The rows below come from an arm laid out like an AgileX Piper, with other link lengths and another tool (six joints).
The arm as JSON. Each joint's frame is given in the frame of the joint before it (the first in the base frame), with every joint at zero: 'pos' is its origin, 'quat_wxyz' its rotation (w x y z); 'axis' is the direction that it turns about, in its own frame. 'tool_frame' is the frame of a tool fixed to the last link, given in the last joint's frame.
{
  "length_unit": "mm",
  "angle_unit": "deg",
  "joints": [
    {
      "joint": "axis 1",
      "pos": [
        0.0,
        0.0,
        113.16
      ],
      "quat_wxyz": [
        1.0,
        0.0,
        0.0,
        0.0
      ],
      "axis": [
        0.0,
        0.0,
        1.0
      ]
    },
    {
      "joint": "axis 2",
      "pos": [
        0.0,
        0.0,
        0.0
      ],
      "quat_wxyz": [
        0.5,
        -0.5,
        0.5,
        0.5
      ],
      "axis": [
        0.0,
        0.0,
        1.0
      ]
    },
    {
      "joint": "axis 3",
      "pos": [
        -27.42,
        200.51,
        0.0
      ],
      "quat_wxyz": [
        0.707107,
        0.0,
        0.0,
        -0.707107
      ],
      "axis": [
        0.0,
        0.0,
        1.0
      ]
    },
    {
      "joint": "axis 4",
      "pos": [
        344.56,
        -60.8,
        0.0
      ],
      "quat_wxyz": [
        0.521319,
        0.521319,
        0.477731,
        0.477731
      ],
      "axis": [
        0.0,
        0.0,
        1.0
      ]
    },
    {
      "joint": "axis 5",
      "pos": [
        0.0,
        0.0,
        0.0
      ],
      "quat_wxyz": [
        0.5,
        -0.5,
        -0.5,
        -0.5
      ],
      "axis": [
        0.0,
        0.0,
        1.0
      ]
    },
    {
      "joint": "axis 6",
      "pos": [
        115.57,
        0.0,
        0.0
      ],
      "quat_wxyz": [
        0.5,
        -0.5,
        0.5,
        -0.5
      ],
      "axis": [
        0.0,
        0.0,
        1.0
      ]
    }
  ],
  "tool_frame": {
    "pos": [
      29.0,
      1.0,
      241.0
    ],
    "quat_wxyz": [
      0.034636,
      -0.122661,
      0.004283,
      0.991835
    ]
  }
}
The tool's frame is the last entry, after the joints.
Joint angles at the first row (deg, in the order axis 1, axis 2, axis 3, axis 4, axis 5, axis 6):
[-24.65, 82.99, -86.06, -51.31, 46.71, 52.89]
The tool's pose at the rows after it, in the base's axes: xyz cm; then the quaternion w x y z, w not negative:
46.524, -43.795, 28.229, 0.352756, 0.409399, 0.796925, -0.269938
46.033, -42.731, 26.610, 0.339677, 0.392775, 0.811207, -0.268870
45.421, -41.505, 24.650, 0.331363, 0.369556, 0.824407, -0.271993
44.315, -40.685, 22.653, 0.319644, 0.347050, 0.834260, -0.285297
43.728, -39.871, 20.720, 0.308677, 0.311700, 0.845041, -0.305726
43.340, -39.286, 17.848, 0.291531, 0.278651, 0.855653, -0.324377
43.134, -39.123, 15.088, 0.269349, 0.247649, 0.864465, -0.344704
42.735, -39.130, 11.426, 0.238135, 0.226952, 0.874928, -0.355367
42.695, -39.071, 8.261, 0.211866, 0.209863, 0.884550, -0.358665
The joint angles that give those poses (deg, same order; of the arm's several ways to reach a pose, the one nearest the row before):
[-24.65, 80.71, -84.18, -48.05, 48.37, 48.39]
[-24.65, 77.26, -79.61, -46.41, 47.74, 45.58]
[-24.65, 72.30, -72.47, -46.06, 45.65, 43.61]
[-24.65, 67.43, -65.20, -47.34, 44.02, 42.29]
[-24.65, 63.13, -58.19, -49.44, 41.51, 40.26]
[-24.65, 60.59, -51.87, -52.30, 39.10, 39.42]
[-24.65, 60.34, -47.80, -55.75, 37.48, 39.04]
[-24.65, 62.13, -45.21, -58.29, 36.92, 39.27]
[-24.65, 65.01, -44.35, -59.71, 36.37, 39.26]

